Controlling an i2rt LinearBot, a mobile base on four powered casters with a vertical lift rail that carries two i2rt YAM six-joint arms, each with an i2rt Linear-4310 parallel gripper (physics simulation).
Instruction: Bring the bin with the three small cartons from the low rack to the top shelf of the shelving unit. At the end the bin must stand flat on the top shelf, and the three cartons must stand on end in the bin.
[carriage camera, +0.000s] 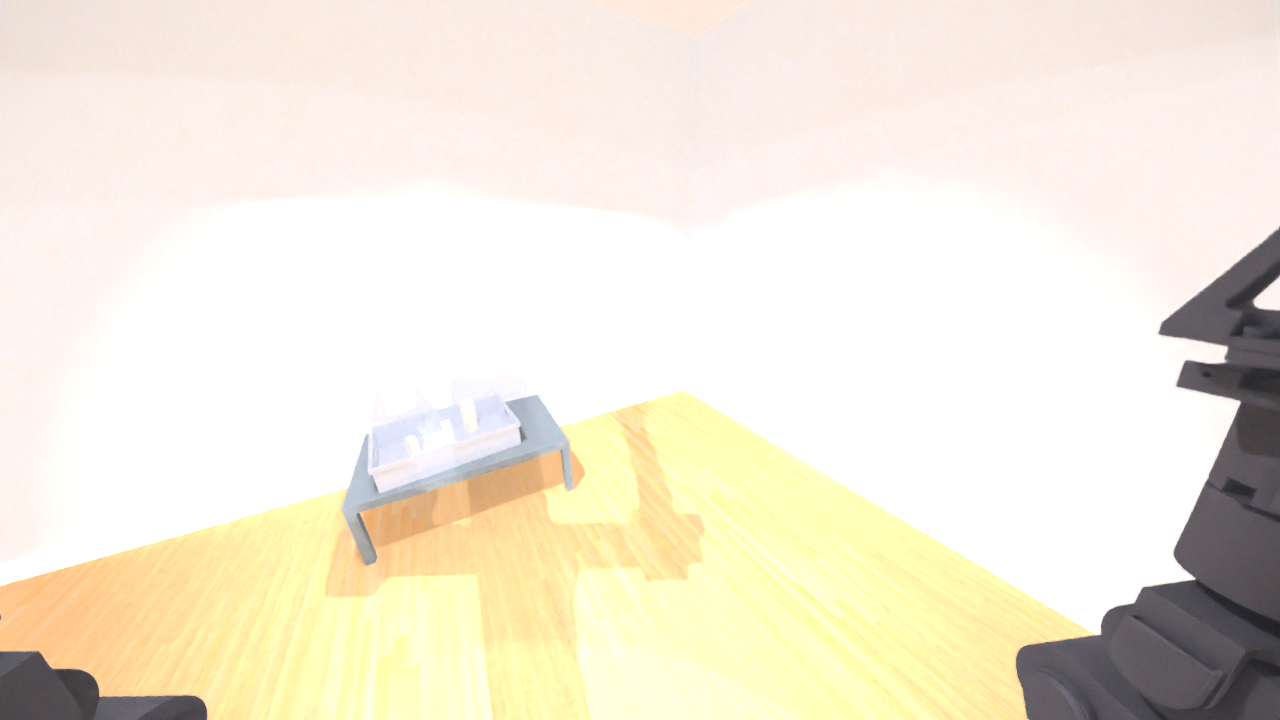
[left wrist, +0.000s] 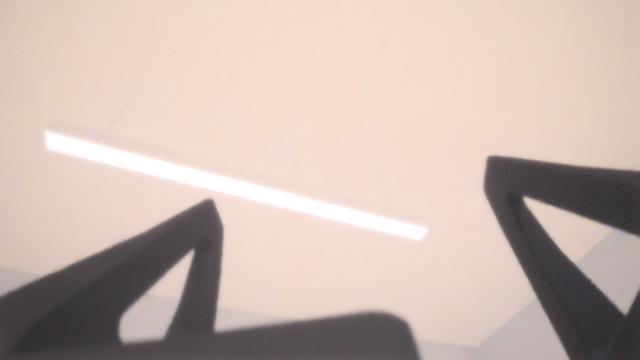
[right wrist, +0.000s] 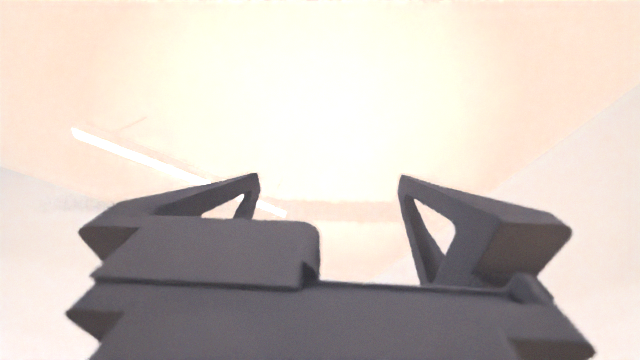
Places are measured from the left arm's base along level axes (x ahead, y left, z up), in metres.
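Pixels of known places: left gripper, fingertip midpoint: (left wrist: 350, 193); right gripper, fingertip midpoint: (right wrist: 327, 181).
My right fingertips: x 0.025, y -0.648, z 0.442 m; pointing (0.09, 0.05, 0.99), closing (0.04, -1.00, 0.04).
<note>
Ahead of a thing's pixels: the offset from my right fingertips to its top centre. Level surfaces: height alone.
A pale, whitish bin {1.321 m ahead, 1.192 m left, 0.882 m down} (carriage camera: 487, 445) stands flat on the low grey-blue rack (carriage camera: 542, 420), left of the middle in the carriage view. Small whitish cartons show in it: one (carriage camera: 469, 415) stands upright towards the back right, and one {1.207 m ahead, 1.290 m left, 0.876 m down} (carriage camera: 412, 445) shows at the front left. Glare blurs the rest of the contents, so I cannot tell how every carton stands. My left gripper (left wrist: 350, 193) is open and empty, pointing up at the ceiling. My right gripper (right wrist: 327, 181) is open and empty, also pointing up. Both are far from the bin. The shelving unit does not show.
The low rack stands on the wooden floor {1.307 m down} (carriage camera: 769, 537) near the left wall, some way ahead. Two walls meet in a corner behind it, right of the middle. The dark right arm (carriage camera: 1239, 537) fills the right edge. A ceiling lamp (left wrist: 240, 187) (right wrist: 145, 157) shows above the grippers.
</note>
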